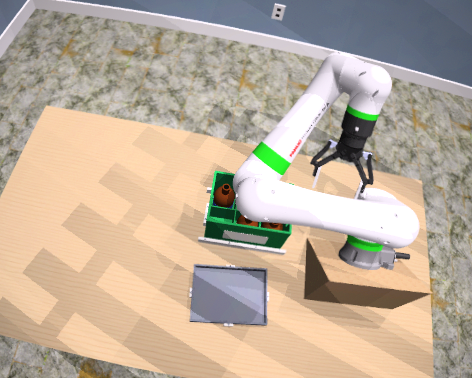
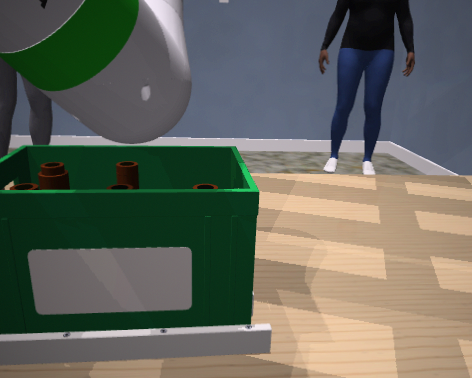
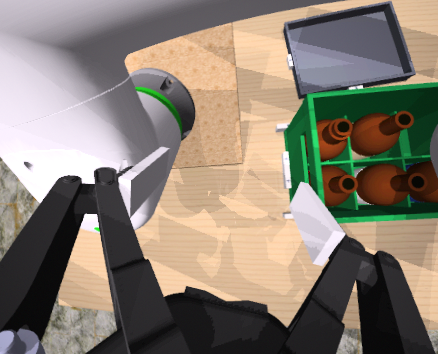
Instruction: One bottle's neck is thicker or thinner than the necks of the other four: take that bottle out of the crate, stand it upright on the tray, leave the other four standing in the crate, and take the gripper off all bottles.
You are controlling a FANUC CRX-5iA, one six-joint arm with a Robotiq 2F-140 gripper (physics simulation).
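Pixels of known places: gripper, fingertip midpoint: (image 1: 334,193) (image 3: 231,178); arm's base, origin of the base link: (image 1: 359,260) (image 3: 157,109).
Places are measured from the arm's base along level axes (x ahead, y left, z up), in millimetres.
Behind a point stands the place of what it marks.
Note:
The green crate (image 1: 214,231) @(x 499, y -41, z -23 mm) (image 2: 225,280) @(x 499, y -226, z -36 mm) (image 3: 375,100) @(x 368, y -46, z 29 mm) holds five upright brown bottles. One bottle (image 1: 273,226) @(x 309, y -71, z 19 mm) (image 2: 53,179) @(x 310, y -104, z 32 mm) (image 3: 341,128) @(x 302, y -90, z 45 mm) has a thicker neck with a step below its lip; it stands in the tray-side row, at the end towards the robot base. Beside it in that row stands a second bottle (image 2: 127,175) @(x 393, y -98, z 34 mm) (image 3: 375,133) @(x 374, y -93, z 8 mm); the third cell there is empty. The other row has three bottles, one (image 1: 225,196) @(x 479, y -161, z 9 mm) at its far end. The grey tray (image 1: 230,295) @(x 414, y 145, z -112 mm) (image 3: 345,45) @(x 426, y 162, z -113 mm) is empty. My gripper (image 1: 337,184) @(x 143, y -159, z 146 mm) (image 3: 231,178) @(x 143, y -159, z 146 mm) is open, above the table beside the crate, off all bottles.
The arm's elbow (image 1: 255,197) @(x 417, y -9, z 322 mm) (image 2: 150,100) @(x 430, y -208, z 136 mm) hangs over the crate and hides part of it. The robot base stands on a wooden block (image 1: 350,290) @(x 64, y 127, z 67 mm) (image 3: 215,125) @(x 107, y -33, z -34 mm). White strips (image 1: 242,245) @(x 394, y -31, z -89 mm) (image 2: 150,345) @(x 424, y -236, z -101 mm) edge the crate's foot. A person (image 2: 367,70) stands beyond the table.

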